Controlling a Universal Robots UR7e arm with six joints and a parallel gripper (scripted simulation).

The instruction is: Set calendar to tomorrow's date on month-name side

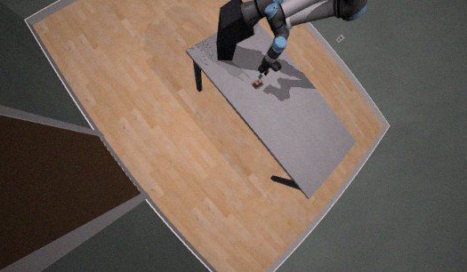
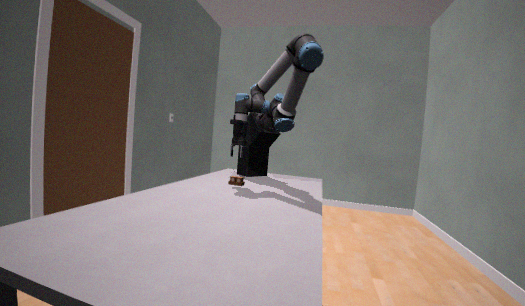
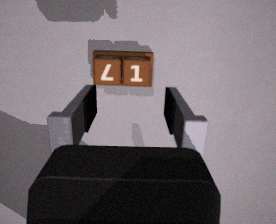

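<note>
Now: hand 14 cm above the brown wooden cube. Also, from my hand: calendar tray (1 cm to the left, 16 cm below).
</note>
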